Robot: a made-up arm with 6 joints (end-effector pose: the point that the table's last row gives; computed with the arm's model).
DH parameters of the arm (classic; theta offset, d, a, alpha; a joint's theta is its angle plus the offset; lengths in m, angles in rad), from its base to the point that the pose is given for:
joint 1: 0 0.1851 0 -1.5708
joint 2: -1.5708 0 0.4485 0
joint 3: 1.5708 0.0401 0 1.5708
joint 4: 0 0.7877 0 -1.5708
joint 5: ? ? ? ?
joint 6: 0 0.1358 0 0
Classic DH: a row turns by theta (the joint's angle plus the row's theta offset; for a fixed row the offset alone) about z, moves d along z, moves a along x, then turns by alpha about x.
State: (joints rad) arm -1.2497 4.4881 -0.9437 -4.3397 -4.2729 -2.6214
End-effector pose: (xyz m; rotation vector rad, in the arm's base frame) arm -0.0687 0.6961 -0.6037 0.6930 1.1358 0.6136
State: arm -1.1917 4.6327 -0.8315 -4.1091 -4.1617 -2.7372
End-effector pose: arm -0.1830 0.8252 -0.4572 0.9140 1.1485 0.4328
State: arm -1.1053 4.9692 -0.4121 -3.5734 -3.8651 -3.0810
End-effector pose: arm -0.4238 1.0168 0.1123 1.2830 1.6275 -0.1435
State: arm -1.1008 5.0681 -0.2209 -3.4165 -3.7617 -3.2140
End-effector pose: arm -0.4441 1.0101 0.3570 1.2919 1.9217 -0.3042
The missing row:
joint 5: 0 0 0 1.5708
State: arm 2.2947 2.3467 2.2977 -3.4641 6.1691 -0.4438
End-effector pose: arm 0.3719 -0.4739 -0.1771 0.0375 1.6687 -1.2323
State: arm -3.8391 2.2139 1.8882 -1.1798 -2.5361 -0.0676
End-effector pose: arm 0.0649 -0.2000 -0.4954 1.4071 -0.7343 -2.0050
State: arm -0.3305 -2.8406 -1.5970 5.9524 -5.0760 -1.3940
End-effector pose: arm 0.6041 -0.2085 -0.5856 1.6178 -2.4472 0.4013
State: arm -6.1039 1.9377 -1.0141 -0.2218 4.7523 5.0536
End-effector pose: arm 0.9435 0.2421 0.6080 0.2423 -0.6300 -1.0883
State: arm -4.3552 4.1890 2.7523 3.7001 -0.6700 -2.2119
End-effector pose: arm -0.1546 0.1718 0.6246 0.8117 -1.4791 -2.2452
